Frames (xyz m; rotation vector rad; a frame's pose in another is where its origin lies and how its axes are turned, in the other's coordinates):
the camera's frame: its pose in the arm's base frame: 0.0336 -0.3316 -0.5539 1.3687 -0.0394 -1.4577
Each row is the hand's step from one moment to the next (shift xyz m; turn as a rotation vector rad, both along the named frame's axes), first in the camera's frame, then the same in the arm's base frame.
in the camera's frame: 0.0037 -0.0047 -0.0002 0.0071 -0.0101 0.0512
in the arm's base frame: -0.0020 -0.0004 -0.0056 -0.0418 -0.0315 0.0058
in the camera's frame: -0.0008 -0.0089 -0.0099 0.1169 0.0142 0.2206
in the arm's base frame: 0.0012 0.0102 -0.0085 -0.1217 -0.2184 0.0028
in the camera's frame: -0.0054 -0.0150 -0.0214 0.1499 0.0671 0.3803
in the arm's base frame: 0.0045 0.0228 -0.0131 -0.1952 -0.3590 0.0678
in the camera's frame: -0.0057 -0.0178 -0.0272 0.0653 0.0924 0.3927
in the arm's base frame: 0.0068 0.0277 -0.0167 -0.2088 -0.3193 0.1465
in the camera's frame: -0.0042 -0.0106 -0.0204 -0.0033 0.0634 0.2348
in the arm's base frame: 0.0069 0.0195 -0.0108 -0.1301 -0.1654 0.1220
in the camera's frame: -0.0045 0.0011 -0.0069 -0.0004 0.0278 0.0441
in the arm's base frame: 0.0046 0.0068 0.0015 -0.0141 -0.0378 0.0330
